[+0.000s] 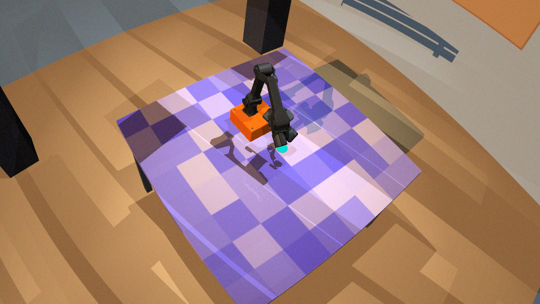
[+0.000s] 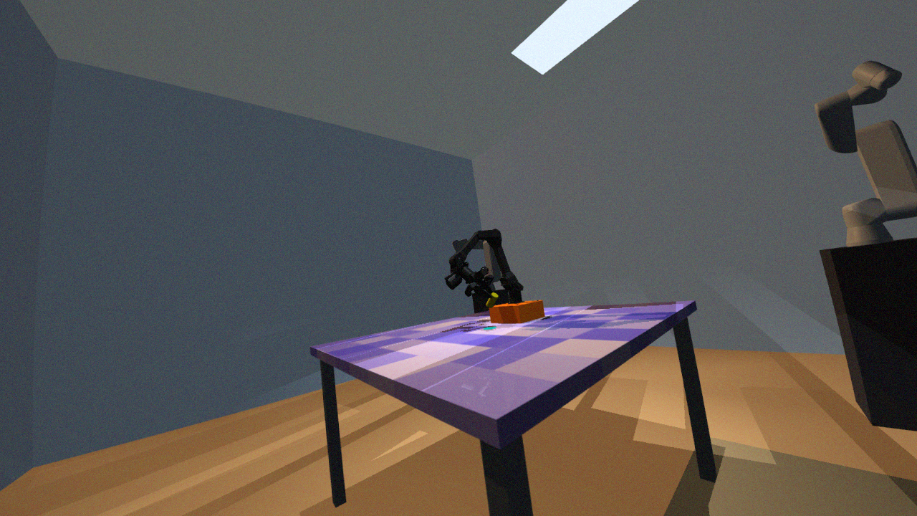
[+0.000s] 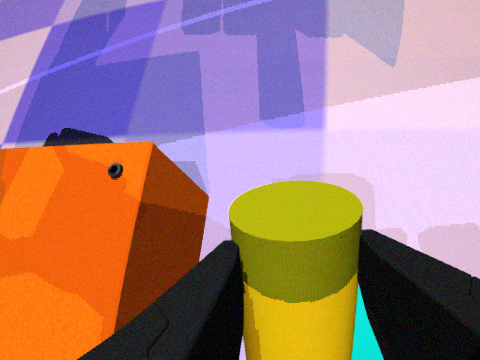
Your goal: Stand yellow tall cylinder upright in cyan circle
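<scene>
My gripper tip is now 140 mm above the cyan circle, 30 mm short of it and 20 mm to the left of it. The rest, counted from my gripper tip: yellow tall cylinder (20 mm below, 10 mm to the right).
</scene>
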